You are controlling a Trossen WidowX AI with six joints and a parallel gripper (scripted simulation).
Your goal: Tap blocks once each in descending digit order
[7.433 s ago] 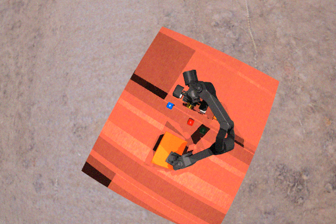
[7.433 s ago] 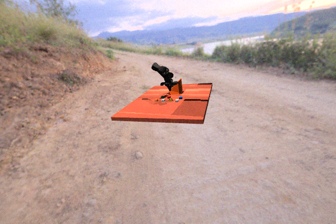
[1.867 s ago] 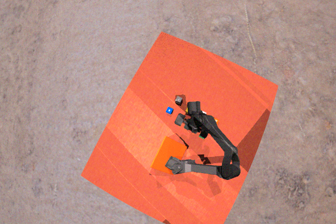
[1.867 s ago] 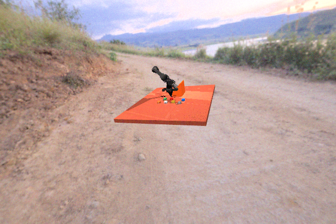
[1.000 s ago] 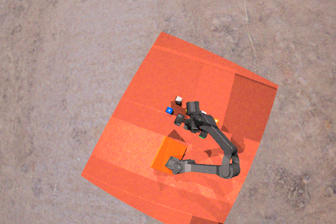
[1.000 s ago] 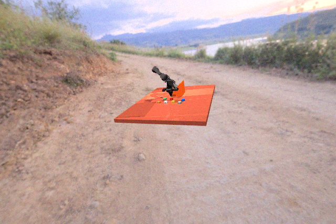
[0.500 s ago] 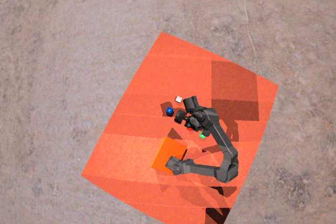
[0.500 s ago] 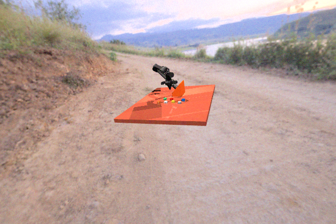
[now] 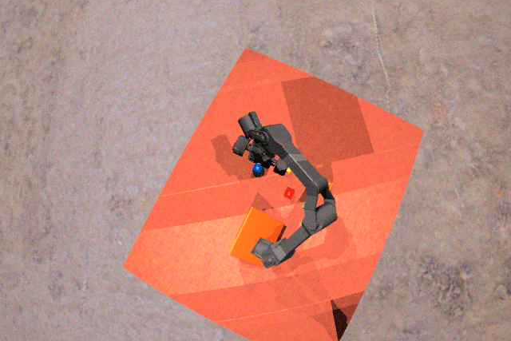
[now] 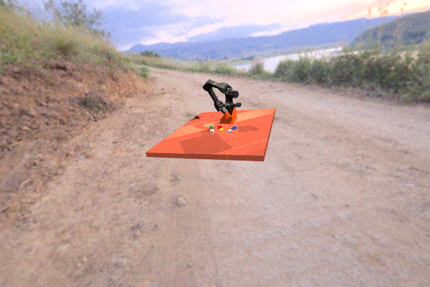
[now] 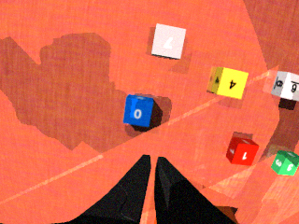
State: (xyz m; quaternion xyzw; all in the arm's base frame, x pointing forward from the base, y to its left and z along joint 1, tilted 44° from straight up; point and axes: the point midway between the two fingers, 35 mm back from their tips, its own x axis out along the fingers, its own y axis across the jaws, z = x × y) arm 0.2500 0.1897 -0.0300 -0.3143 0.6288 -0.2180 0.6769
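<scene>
The blue block is 10 mm behind my gripper tip, 10 mm to the left of it and 120 mm below it. The rest, counted from my gripper tip: yellow block (50 mm ahead, 80 mm to the right, 120 mm below); dark grey block (80 mm ahead, 120 mm below); red block (30 mm behind, 140 mm to the right, 120 mm below).
</scene>
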